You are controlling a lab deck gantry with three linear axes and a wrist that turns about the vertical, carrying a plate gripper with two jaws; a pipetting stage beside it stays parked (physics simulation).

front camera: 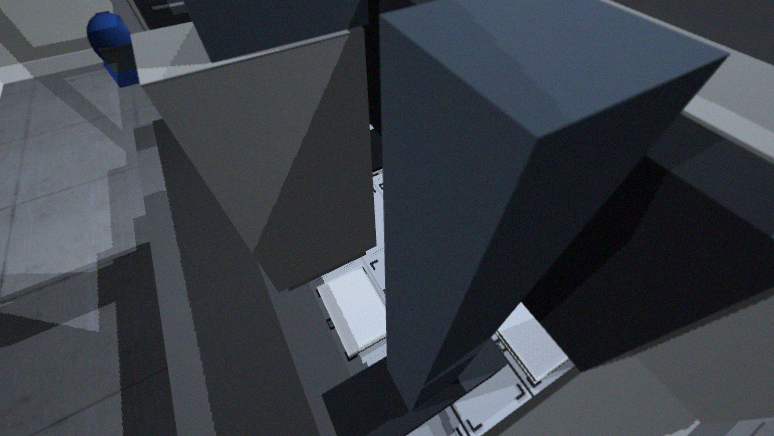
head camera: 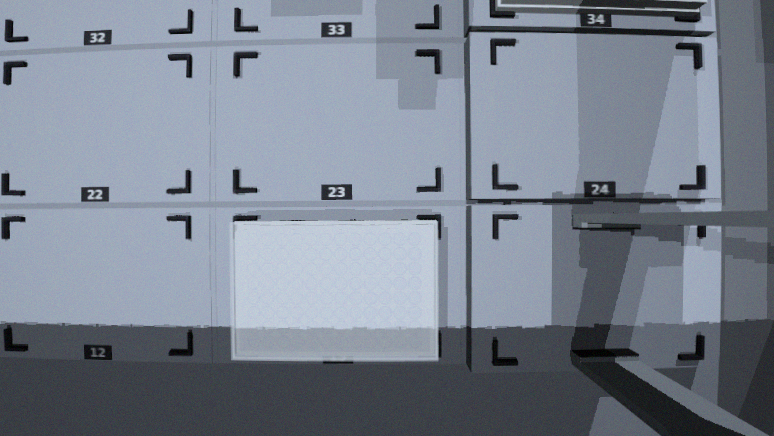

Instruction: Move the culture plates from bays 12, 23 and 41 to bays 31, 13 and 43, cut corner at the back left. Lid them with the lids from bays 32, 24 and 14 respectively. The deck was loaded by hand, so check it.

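Places are measured from the robot's base along level axes (x ahead, y left, z up), in metres.
Where they show: gripper, between the fingertips: [head camera: 601, 289].
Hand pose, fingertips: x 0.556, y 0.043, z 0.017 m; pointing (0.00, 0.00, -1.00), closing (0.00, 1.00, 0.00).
After its pixels a point has its place.
A pale, milky plate [front camera: 354, 308] @[z 0.017, x 0.394, y 0.040 m] [head camera: 335, 276] @[z 0.017, x 0.393, y 0.052 m] sits in bay 13, with faint round wells showing through its top; it appears lidded, but its cut corner cannot be made out. My gripper [head camera: 605, 287] @[z 0.016, x 0.556, y 0.043 m] is open over bay 14, its two dark jaw ends apart with bay surface between them; in the front view the jaws are hidden behind the column. Bays 12, 22, 23 and 24 hold no plate or lid. The front parts of bays 32 and 33 show no plate or lid. Bays 31, 41 and 43 do not show in the head view.
A pale plate or lid [front camera: 533, 343] @[z 0.029, x 0.578, y 0.248 m] [head camera: 598, 6] @[z 0.021, x 0.554, y 0.216 m] stands in bay 34, partly cut off in the head view. A large blue-grey column [front camera: 454, 178] @[z 0.486, x 0.564, y 0.023 m] and a grey panel [front camera: 254, 140] block much of the front view. A blue figure [front camera: 111, 37] shows at the back left.
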